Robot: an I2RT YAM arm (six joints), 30 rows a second.
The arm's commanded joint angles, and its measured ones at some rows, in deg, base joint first. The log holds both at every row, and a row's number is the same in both.
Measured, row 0:
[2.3 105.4 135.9 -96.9 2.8 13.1]
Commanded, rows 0 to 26:
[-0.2 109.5 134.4 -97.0 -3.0 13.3]
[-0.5 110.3 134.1 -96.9 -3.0 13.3]
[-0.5 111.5 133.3 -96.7 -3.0 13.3]
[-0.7 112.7 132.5 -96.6 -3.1 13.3]
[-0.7 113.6 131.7 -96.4 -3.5 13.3]
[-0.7 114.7 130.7 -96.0 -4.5 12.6]
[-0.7 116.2 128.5 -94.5 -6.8 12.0]
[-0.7 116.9 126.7 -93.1 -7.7 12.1]
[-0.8 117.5 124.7 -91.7 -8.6 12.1]
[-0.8 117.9 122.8 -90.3 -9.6 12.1]
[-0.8 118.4 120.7 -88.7 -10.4 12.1]
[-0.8 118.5 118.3 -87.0 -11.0 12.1]
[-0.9 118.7 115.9 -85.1 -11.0 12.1]
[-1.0 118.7 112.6 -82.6 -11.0 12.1]
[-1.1 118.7 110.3 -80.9 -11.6 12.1]
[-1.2 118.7 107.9 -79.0 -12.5 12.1]
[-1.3 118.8 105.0 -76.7 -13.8 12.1]
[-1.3 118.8 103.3 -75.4 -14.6 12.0]
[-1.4 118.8 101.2 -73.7 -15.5 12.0]
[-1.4 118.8 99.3 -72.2 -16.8 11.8]
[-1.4 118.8 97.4 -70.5 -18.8 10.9]
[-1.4 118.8 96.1 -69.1 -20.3 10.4]
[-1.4 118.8 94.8 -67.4 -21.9 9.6]
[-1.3 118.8 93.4 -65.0 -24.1 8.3]
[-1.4 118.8 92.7 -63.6 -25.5 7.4]
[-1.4 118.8 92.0 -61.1 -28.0 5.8]
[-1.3 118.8 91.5 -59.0 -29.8 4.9]
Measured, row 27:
[-0.8 118.7 92.9 -62.7 -20.8 9.5]
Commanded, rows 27 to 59:
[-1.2 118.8 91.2 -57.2 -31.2 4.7]
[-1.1 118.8 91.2 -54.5 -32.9 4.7]
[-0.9 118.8 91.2 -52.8 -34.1 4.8]
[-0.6 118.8 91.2 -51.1 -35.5 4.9]
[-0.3 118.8 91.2 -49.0 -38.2 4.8]
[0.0 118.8 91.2 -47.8 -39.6 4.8]
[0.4 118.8 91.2 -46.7 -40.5 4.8]
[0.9 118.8 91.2 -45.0 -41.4 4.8]
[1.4 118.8 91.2 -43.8 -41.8 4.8]
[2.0 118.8 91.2 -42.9 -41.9 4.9]
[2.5 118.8 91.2 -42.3 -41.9 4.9]
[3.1 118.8 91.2 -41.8 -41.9 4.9]
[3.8 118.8 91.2 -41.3 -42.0 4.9]
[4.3 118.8 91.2 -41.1 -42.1 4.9]
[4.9 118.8 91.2 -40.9 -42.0 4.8]
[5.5 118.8 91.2 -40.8 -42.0 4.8]
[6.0 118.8 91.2 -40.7 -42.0 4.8]
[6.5 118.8 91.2 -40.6 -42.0 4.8]
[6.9 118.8 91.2 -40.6 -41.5 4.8]
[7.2 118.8 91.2 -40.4 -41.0 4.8]
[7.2 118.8 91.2 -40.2 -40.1 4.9]
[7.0 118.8 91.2 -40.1 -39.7 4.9]
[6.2 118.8 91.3 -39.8 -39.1 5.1]
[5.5 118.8 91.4 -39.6 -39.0 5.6]
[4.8 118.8 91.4 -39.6 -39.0 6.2]
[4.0 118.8 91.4 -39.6 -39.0 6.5]
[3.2 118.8 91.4 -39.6 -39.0 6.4]
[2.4 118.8 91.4 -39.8 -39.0 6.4]
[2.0 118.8 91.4 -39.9 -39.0 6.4]
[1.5 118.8 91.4 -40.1 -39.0 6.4]
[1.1 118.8 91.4 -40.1 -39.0 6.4]
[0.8 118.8 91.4 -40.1 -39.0 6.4]
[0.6 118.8 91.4 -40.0 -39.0 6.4]
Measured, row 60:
[1.4 118.8 91.4 -40.0 -39.4 6.1]
